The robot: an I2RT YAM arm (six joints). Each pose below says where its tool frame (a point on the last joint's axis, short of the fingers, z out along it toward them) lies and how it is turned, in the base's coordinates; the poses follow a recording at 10 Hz.
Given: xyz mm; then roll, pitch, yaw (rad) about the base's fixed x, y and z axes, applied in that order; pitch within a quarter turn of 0, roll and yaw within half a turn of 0.
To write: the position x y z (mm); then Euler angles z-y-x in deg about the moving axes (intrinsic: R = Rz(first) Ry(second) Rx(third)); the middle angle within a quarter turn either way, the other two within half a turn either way. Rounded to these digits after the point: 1 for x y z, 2 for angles.
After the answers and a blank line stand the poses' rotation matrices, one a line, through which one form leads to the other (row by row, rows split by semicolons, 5 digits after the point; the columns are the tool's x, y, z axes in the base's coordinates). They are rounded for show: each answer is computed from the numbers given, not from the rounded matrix.
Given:
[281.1 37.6 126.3 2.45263 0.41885 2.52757]
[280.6 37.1 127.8 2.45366 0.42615 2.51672]
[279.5 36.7 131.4 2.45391 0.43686 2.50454]
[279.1 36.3 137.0 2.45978 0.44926 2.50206]
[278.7 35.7 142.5 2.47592 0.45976 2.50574]
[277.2 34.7 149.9 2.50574 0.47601 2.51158]
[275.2 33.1 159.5 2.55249 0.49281 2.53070]
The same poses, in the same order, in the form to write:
[281.1 37.6 126.3 144.82 24.00 140.53]
[280.6 37.1 127.8 144.20 24.42 140.58]
[279.5 36.7 131.4 143.50 25.03 140.60]
[279.1 36.3 137.0 143.36 25.74 140.94]
[278.7 35.7 142.5 143.57 26.34 141.86]
[277.2 34.7 149.9 143.90 27.27 143.57]
[275.2 33.1 159.5 145.00 28.24 146.25]

-0.74668 0.23341 0.62288; 0.52636 0.77988 0.33873; -0.40671 0.58078 -0.70518
-0.73850 0.23907 0.63044; 0.53267 0.78012 0.32814; -0.41337 0.57815 -0.70347
-0.72836 0.24375 0.64037; 0.53897 0.78090 0.31577; -0.42310 0.57514 -0.70015
-0.72275 0.24378 0.64668; 0.53760 0.78634 0.30441; -0.43430 0.56767 -0.69939
-0.72102 0.24659 0.64755; 0.53220 0.79554 0.28963; -0.44373 0.55346 -0.70483
-0.71819 0.25413 0.64778; 0.52366 0.81043 0.26264; -0.45824 0.52784 -0.71512
-0.72166 0.26159 0.64091; 0.50534 0.83184 0.22950; -0.47310 0.48950 -0.73250

